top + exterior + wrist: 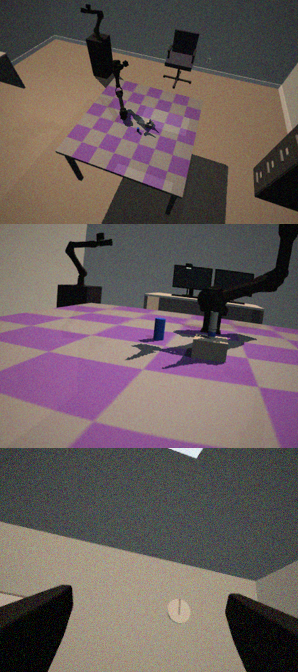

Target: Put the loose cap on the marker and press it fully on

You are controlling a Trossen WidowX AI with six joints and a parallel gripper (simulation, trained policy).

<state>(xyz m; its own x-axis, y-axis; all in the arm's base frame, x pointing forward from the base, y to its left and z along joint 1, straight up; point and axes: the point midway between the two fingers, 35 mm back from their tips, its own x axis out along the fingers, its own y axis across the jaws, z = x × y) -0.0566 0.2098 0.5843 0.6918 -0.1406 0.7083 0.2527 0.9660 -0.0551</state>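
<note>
Right now the blue cap is 260 mm ahead of my gripper tip, 330 mm to the right of it and 580 mm below it. Also, from my gripper tip: holder block: 360 mm ahead, 200 mm to the right, 590 mm below.
</note>
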